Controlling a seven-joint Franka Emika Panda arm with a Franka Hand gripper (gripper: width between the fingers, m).
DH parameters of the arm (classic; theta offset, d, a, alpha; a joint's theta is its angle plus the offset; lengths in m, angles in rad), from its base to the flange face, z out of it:
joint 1: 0 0.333 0 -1.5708
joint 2: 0 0 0 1.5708
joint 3: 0 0.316 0.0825 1.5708
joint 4: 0 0 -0.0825 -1.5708
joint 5: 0 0.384 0 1.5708
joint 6: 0 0 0.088 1.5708
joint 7: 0 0.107 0 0
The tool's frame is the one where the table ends.
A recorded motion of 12 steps. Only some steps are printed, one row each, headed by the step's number.
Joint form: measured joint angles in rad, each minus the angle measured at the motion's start. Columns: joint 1, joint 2, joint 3, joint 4, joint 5, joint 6, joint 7.
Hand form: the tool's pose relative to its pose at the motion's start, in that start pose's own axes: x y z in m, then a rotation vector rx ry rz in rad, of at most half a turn. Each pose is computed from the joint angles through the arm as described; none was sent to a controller.
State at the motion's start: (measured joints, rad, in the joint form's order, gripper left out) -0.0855 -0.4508 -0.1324 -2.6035 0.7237 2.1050 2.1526
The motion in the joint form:
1: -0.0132 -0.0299 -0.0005 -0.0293 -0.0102 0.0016 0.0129
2: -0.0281 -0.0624 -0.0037 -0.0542 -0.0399 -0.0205 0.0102
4: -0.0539 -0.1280 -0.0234 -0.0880 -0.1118 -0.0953 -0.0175
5: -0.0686 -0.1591 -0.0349 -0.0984 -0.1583 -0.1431 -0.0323
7: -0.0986 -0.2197 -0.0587 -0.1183 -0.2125 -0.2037 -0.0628
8: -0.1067 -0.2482 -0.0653 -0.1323 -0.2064 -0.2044 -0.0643
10: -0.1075 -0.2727 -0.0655 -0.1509 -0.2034 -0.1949 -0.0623
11: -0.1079 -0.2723 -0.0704 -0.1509 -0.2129 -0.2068 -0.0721
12: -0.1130 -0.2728 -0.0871 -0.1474 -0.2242 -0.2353 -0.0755
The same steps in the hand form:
1: 0.0104 0.0009 -0.0023 0.0080 -0.0017 0.0171
2: 0.0218 0.0030 -0.0055 0.0089 0.0165 0.0082
4: 0.0429 0.0085 -0.0159 -0.0040 0.0620 -0.0379
5: 0.0536 0.0110 -0.0223 -0.0108 0.0941 -0.0643
7: 0.0712 0.0141 -0.0369 -0.0143 0.1103 -0.0991
8: 0.0758 0.0166 -0.0414 -0.0117 0.0871 -0.0978
10: 0.0796 0.0198 -0.0413 -0.0050 0.0745 -0.0999
11: 0.0817 0.0193 -0.0412 -0.0119 0.0848 -0.1090
12: 0.0864 0.0174 -0.0442 -0.0300 0.0917 -0.1029

